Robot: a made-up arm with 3 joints. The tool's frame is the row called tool. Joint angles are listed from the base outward. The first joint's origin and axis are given. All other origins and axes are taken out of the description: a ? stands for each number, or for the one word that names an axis. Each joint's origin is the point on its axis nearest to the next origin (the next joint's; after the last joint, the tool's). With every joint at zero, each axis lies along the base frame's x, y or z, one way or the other. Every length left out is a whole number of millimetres.
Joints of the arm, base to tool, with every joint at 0 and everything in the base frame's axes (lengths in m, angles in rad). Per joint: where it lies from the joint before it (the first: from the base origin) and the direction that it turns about. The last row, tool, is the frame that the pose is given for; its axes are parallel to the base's.
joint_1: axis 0 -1 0 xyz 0 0.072 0.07
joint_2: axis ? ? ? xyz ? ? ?
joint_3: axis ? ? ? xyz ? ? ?
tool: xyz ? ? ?
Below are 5 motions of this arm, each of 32 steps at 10 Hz.
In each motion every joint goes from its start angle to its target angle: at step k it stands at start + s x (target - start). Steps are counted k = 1, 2, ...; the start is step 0. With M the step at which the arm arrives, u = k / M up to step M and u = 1 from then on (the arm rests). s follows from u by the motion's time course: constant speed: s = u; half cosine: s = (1 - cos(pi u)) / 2; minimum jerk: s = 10 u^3 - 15 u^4 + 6 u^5.
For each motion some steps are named. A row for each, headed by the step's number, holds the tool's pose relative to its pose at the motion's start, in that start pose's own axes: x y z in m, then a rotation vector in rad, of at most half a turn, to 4 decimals.
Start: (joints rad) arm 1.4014 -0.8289 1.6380
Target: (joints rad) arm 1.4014 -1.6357 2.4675
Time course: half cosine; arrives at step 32
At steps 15, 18, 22, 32:
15: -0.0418 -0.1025 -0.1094 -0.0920 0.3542 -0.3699
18: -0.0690 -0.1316 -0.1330 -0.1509 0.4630 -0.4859
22: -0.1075 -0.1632 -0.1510 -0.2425 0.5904 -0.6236
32: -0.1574 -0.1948 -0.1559 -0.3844 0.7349 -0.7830

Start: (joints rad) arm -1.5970 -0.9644 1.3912
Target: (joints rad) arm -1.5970 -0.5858 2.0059
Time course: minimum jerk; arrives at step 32
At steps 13, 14, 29, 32:
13: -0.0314 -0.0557 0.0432 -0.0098 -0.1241 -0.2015
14: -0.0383 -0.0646 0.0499 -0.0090 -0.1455 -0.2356
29: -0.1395 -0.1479 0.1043 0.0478 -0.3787 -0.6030
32: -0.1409 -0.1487 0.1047 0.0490 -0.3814 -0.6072

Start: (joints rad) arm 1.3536 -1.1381 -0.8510
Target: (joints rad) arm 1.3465 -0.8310 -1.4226
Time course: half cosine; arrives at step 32
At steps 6, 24, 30, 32:
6: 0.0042 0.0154 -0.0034 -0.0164 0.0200 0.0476
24: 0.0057 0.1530 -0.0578 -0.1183 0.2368 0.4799
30: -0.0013 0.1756 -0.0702 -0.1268 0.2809 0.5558
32: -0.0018 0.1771 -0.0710 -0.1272 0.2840 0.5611

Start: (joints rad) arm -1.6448 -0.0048 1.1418
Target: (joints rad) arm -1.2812 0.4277 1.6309
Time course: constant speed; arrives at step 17
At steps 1, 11, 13, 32:
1: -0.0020 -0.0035 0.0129 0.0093 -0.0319 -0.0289
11: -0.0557 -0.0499 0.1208 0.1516 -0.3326 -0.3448
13: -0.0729 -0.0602 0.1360 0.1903 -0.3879 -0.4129
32: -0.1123 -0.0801 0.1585 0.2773 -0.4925 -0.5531

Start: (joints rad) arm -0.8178 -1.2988 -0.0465
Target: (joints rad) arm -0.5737 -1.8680 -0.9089
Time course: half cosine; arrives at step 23
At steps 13, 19, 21, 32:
13: 0.0316 0.1901 0.0259 0.3272 -0.1192 0.6606
19: -0.0015 0.2679 0.0722 0.4934 -0.2383 1.0093
21: -0.0097 0.2775 0.0811 0.5204 -0.2621 1.0662
32: -0.0127 0.2806 0.0842 0.5295 -0.2705 1.0855

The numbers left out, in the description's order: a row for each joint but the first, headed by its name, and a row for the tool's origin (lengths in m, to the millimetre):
joint_2: axis -1 0 0, xyz 0.126 0 -0.29
joint_3: axis 0 0 -1, xyz 0 -0.059 0.068
tool: xyz 0.295 -0.072 0

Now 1 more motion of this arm.
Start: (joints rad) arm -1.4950 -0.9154 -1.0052
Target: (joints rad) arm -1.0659 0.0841 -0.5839
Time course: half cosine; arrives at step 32
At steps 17, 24, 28, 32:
17: 0.0761 -0.0424 -0.0016 -0.4922 0.3037 -0.0822
24: 0.1157 -0.0585 0.0280 -0.8167 0.3935 -0.1574
28: 0.1299 -0.0606 0.0432 -0.9382 0.4110 -0.1887
32: 0.1349 -0.0607 0.0490 -0.9814 0.4153 -0.2002

